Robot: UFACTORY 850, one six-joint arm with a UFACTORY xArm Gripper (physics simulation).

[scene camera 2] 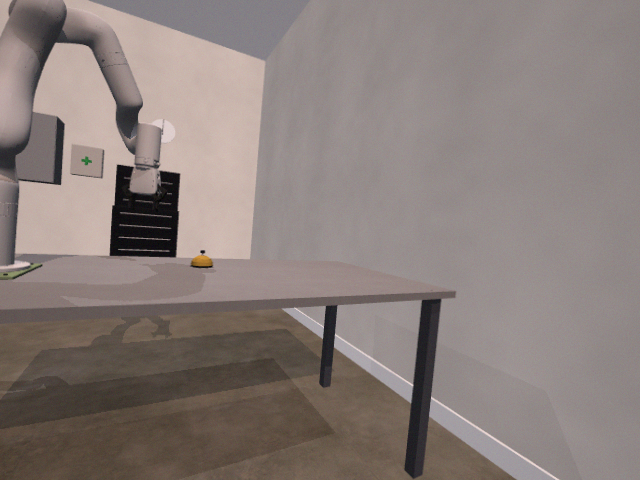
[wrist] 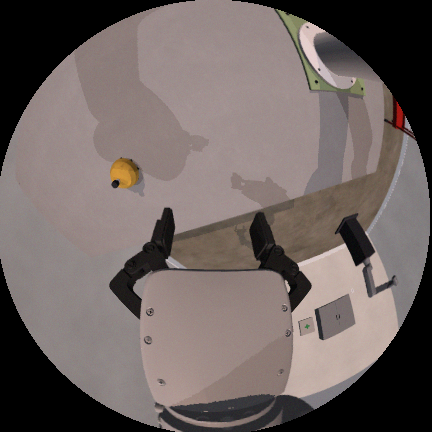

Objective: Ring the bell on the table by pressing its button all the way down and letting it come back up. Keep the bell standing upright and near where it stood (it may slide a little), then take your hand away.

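Note:
A yellow dome bell (scene camera 2: 202, 261) (wrist: 124, 173) stands upright on the grey table (scene camera 2: 310, 281) (wrist: 210, 85). Its small black button (scene camera 2: 202, 252) (wrist: 115, 184) sticks up from the top, with a gap above the dome. My gripper (scene camera 2: 143, 206) (wrist: 213, 218) is open, with nothing between its fingers. It hangs high above the table, well above the bell's height, and to the left of the bell in the scene view. In the wrist view the bell lies to the upper left of the fingers, apart from them.
The green base plate (scene camera 2: 32, 270) (wrist: 314, 75) of the arm is on the table, left of the bell in the scene view. A black drawer cabinet (scene camera 2: 145, 235) stands behind the table. The table's right front corner is at the right. Shadows of the arm fall on the table near the bell.

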